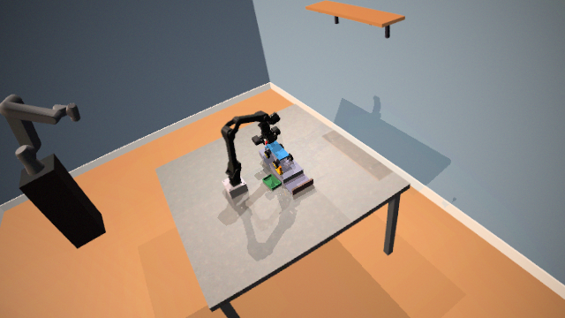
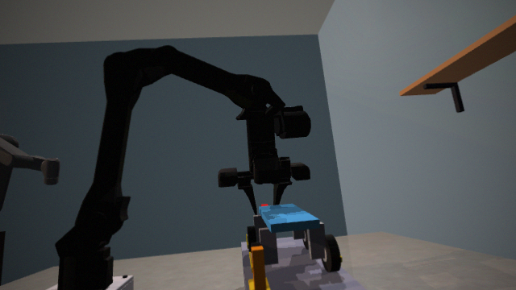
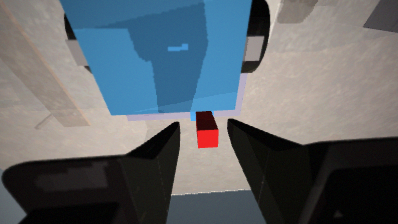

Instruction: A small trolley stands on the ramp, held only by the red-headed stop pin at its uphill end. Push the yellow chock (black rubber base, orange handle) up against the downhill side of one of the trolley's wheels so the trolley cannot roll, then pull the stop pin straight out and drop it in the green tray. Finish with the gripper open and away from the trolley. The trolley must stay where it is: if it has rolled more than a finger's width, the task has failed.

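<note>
Now: gripper tip 2 cm above the red-headed stop pin and 1 cm to the right of it. From my gripper tip the other things lie so: grey ramp (12 cm to the right, 10 cm below, 1 cm ahead); yellow chock (21 cm to the right, 7 cm below, 6 cm behind); blue-topped trolley (11 cm to the right, 4 cm below, 1 cm ahead).
</note>
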